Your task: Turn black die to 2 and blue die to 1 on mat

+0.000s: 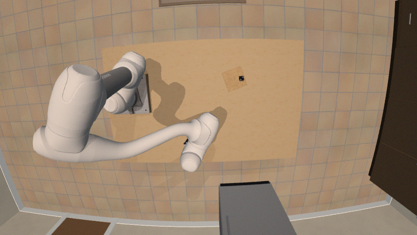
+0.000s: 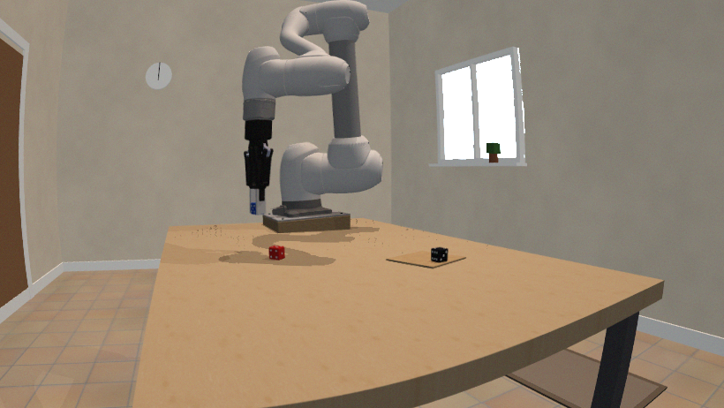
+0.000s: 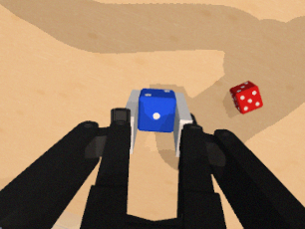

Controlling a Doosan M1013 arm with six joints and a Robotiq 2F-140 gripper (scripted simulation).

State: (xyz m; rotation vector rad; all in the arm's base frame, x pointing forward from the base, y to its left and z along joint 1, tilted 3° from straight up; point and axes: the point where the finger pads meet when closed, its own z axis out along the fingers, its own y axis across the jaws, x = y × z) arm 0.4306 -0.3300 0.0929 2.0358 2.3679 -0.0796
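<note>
Now: the cork mat 32 cm ahead of my hand, 31 cm to the left of it and 13 cm below it. Round my hand: red die (12 cm below, 12 cm ahead, 1 cm to the left); then blue die (2 cm below); then black die (37 cm ahead, 30 cm to the left, 12 cm below).
</note>
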